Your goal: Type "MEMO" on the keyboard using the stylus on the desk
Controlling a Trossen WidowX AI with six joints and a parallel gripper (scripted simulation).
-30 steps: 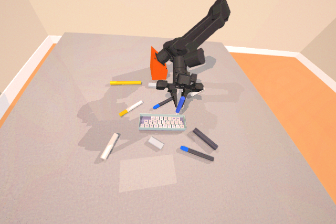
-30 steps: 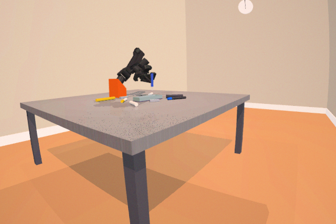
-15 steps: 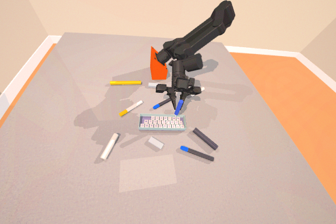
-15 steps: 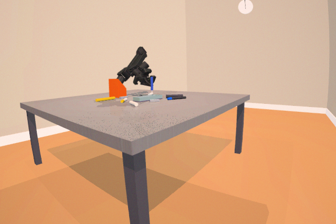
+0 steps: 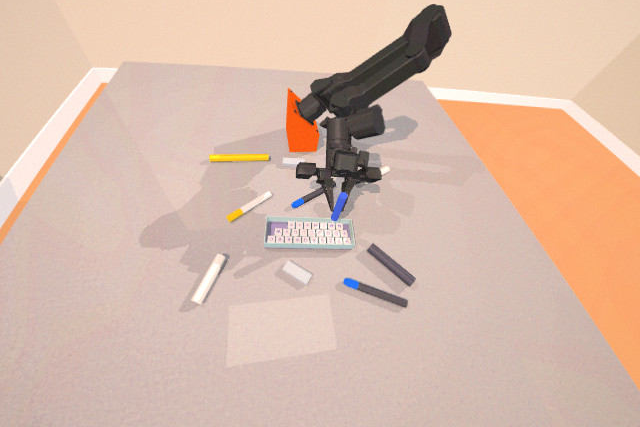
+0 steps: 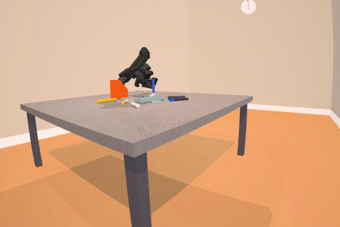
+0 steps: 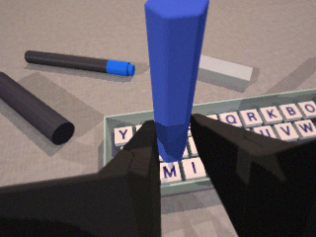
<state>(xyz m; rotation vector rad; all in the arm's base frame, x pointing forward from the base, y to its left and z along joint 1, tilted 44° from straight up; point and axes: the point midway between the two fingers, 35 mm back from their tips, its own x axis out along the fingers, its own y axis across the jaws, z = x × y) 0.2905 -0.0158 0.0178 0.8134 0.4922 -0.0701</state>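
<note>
Right now my gripper tip is 120 mm short of the dark cylinder, 110 mm to the right of it and 70 mm above it. Round my gripper tip: white-and-yellow pen (100 mm behind, 190 mm to the right, 70 mm below); then grey eraser (90 mm ahead, 110 mm to the right, 80 mm below); then blue stylus (20 mm below).
</note>
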